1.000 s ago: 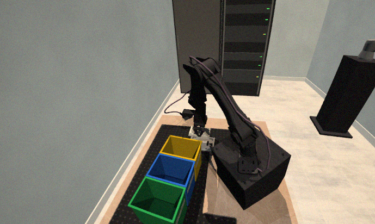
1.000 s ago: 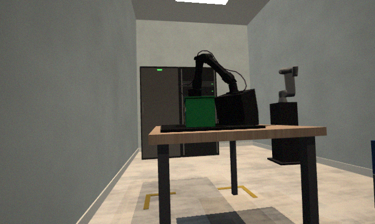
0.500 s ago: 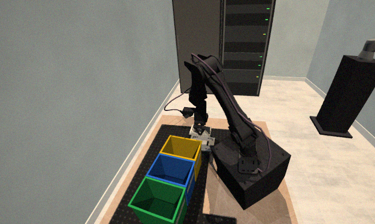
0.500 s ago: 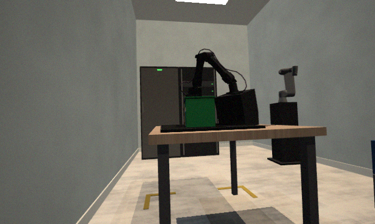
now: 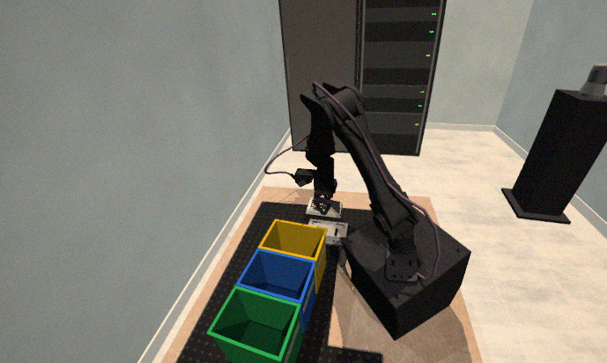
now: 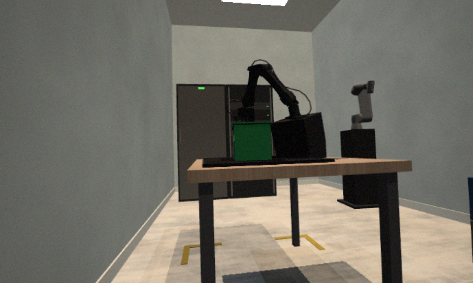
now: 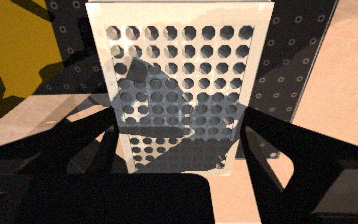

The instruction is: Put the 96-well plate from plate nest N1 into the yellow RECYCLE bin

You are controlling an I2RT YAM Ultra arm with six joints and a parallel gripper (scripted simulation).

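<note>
My hand is 210 mm to the right of the yellow bin, 60 mm above it and 50 mm short of it. The rest, counted from my hand: blue bin: 340 mm to the left, 60 mm below, 50 mm ahead; white 96-well plate: 10 mm below; plate nest N1: 140 mm below.
</note>
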